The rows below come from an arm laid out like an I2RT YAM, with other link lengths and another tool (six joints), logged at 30 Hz.
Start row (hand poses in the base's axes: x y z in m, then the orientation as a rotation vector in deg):
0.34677, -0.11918, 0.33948, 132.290, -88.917, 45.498
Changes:
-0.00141, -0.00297, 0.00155, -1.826, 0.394, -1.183
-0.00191, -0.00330, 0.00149, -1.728, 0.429, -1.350
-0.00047, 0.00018, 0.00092, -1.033, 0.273, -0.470
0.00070, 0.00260, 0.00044, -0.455, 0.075, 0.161
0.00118, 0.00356, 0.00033, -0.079, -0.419, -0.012
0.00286, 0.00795, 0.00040, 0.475, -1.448, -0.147
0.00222, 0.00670, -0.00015, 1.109, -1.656, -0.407
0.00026, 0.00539, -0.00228, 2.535, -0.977, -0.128
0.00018, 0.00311, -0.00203, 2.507, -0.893, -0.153
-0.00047, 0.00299, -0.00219, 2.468, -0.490, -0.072
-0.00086, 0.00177, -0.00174, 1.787, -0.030, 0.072
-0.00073, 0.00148, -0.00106, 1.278, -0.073, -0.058
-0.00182, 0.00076, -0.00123, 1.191, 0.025, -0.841
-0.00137, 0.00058, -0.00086, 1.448, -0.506, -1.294
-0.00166, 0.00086, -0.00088, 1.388, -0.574, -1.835
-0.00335, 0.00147, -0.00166, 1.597, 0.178, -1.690
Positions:
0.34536, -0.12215, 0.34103, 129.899, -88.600, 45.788
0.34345, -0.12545, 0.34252, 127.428, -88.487, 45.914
0.34298, -0.12527, 0.34344, 126.273, -88.069, 46.058
0.34368, -0.12267, 0.34388, 126.107, -87.544, 46.286
0.34486, -0.11911, 0.34421, 126.006, -87.694, 46.840
0.34772, -0.11116, 0.34461, 126.075, -88.863, 48.286
0.34994, -0.10446, 0.34446, 126.296, -90.862, 49.540
0.35020, -0.09907, 0.34218, 127.800, -93.398, 49.156
0.35038, -0.09596, 0.34015, 129.245, -95.918, 48.645
0.34991, -0.09297, 0.33796, 130.748, -98.169, 47.629
0.34905, -0.09120, 0.33622, 131.963, -99.543, 46.473
0.34832, -0.08972, 0.33516, 132.710, -100.658, 45.677
0.34650, -0.08896, 0.33393, 132.556, -102.460, 44.676
0.34513, -0.08838, 0.33307, 132.055, -105.145, 44.096
0.34347, -0.08752, 0.33219, 130.874, -108.351, 43.556
0.34012, -0.08605, 0.33053, 129.876, -111.250, 41.879

